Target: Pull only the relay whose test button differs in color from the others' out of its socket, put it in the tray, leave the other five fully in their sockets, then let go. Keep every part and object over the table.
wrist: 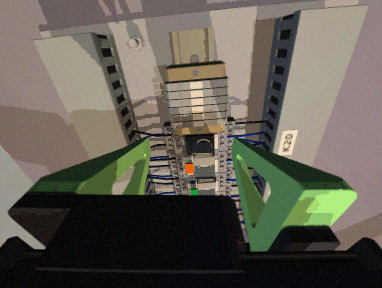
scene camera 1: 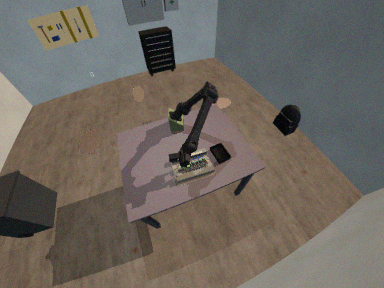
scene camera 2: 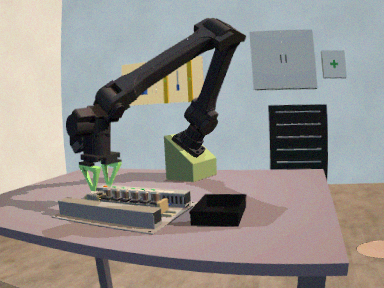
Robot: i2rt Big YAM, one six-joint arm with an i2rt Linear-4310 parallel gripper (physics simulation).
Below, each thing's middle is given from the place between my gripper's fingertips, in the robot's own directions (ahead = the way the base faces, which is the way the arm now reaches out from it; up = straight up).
Labels:
My hand is 10 mm past the panel board point(scene camera 2: 179, 211), 70 mm to the right of it and 60 mm above it.

